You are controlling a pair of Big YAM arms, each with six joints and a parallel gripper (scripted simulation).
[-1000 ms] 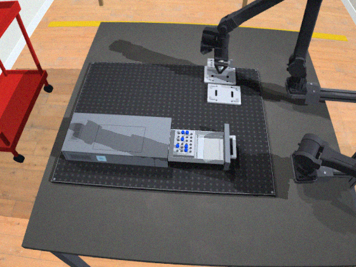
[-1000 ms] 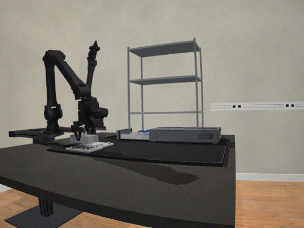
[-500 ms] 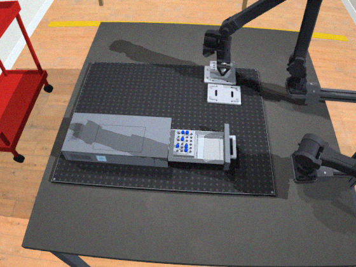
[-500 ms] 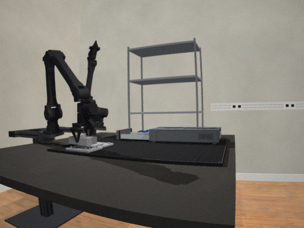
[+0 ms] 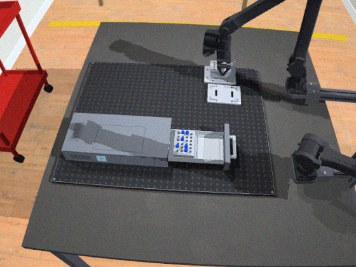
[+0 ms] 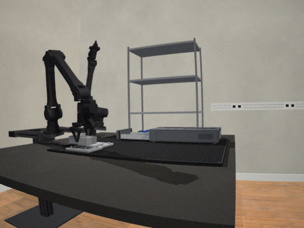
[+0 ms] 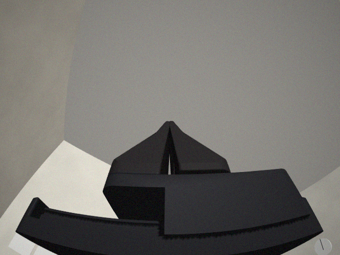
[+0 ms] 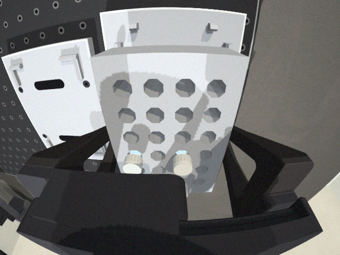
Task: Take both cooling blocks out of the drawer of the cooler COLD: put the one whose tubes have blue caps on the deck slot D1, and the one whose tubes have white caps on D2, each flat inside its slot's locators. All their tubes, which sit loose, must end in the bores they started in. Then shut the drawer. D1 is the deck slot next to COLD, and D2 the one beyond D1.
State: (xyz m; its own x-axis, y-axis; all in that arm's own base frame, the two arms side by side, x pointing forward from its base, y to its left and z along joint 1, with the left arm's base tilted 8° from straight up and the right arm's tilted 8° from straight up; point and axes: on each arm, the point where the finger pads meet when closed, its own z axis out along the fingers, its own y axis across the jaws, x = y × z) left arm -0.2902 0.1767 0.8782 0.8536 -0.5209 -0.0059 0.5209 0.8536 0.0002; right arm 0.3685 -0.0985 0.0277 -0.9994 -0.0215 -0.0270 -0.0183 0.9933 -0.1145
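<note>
My right hand is 5 cm above the slot D2 and 1 cm short of it. From my right hand the other things lie so: cooler COLD (49 cm to the left, 23 cm ahead, 1 cm below); then slot D1 (13 cm to the left, 5 cm below, 2 cm behind); then perforated deck (32 cm to the left, 23 cm ahead, 6 cm below).
</note>
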